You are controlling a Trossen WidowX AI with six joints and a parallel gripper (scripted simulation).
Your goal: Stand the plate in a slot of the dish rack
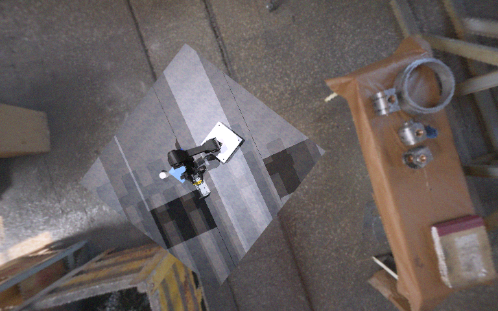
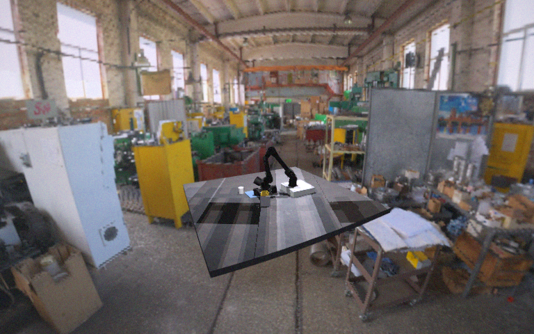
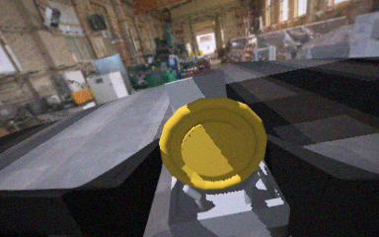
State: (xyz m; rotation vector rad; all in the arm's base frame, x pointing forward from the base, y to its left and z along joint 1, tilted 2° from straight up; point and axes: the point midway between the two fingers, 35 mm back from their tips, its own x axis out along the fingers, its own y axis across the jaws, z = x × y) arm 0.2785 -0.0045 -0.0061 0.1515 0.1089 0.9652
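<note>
The yellow plate lies 1 cm to the right of my gripper tip. From my gripper tip the other things lie so: dish rack: 3 cm to the left, 3 cm below, 2 cm ahead; then blue spoon: 20 cm to the right, 13 cm behind, 4 cm below.
</note>
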